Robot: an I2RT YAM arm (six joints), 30 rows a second.
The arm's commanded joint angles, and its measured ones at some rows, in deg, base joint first. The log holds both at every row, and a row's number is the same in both.
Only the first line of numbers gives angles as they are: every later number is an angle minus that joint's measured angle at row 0.
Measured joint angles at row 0:
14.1, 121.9, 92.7, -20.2, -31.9, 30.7
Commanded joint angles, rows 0 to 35:
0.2, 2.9, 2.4, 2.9, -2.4, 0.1
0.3, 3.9, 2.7, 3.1, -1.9, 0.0
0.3, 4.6, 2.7, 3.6, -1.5, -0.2
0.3, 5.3, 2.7, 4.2, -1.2, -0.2
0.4, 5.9, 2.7, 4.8, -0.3, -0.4
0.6, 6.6, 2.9, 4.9, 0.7, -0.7
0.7, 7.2, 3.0, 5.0, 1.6, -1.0
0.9, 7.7, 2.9, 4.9, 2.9, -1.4
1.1, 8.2, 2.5, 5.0, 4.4, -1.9
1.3, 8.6, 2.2, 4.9, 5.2, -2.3
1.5, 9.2, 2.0, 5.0, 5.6, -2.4
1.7, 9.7, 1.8, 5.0, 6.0, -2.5
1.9, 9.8, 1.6, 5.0, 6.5, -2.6
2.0, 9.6, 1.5, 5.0, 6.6, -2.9
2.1, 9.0, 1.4, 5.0, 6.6, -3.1
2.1, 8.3, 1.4, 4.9, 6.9, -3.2
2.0, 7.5, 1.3, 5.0, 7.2, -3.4
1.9, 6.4, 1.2, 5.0, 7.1, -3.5
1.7, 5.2, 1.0, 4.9, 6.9, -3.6
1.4, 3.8, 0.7, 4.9, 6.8, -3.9
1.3, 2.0, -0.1, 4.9, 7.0, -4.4
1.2, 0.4, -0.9, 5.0, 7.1, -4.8
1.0, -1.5, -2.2, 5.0, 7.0, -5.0
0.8, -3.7, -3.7, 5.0, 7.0, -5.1
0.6, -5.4, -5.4, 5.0, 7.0, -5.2
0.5, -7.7, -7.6, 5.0, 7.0, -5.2
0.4, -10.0, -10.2, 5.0, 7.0, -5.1
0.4, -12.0, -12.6, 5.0, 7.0, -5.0
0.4, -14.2, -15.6, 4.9, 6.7, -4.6
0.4, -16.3, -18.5, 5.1, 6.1, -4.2
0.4, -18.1, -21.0, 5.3, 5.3, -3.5
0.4, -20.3, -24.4, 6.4, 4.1, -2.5
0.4, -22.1, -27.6, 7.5, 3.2, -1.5
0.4, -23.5, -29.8, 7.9, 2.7, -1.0
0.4, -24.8, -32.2, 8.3, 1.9, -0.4
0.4, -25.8, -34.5, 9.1, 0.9, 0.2
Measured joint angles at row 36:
0.2, -24.3, -29.8, 8.0, 4.1, -1.8
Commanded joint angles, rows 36 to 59:
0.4, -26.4, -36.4, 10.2, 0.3, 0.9
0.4, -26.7, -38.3, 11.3, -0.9, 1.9
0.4, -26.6, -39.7, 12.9, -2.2, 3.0
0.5, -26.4, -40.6, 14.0, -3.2, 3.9
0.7, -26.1, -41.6, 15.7, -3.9, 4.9
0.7, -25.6, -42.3, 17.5, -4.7, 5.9
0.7, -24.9, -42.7, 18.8, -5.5, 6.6
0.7, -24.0, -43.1, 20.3, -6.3, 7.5
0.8, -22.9, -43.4, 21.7, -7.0, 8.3
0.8, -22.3, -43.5, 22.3, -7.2, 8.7
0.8, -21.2, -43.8, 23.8, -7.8, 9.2
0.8, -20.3, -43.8, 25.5, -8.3, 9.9
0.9, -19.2, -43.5, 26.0, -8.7, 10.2
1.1, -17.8, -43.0, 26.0, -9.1, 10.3
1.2, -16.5, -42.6, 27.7, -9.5, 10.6
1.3, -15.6, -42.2, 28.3, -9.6, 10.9
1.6, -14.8, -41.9, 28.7, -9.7, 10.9
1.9, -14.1, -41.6, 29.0, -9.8, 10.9
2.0, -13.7, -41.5, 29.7, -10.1, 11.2
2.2, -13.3, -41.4, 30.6, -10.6, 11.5
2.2, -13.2, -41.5, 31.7, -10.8, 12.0
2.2, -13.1, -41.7, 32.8, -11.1, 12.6
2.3, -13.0, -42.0, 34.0, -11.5, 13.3
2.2, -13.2, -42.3, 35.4, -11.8, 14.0
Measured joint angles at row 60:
2.0, -13.5, -42.4, 30.1, -9.5, 11.7
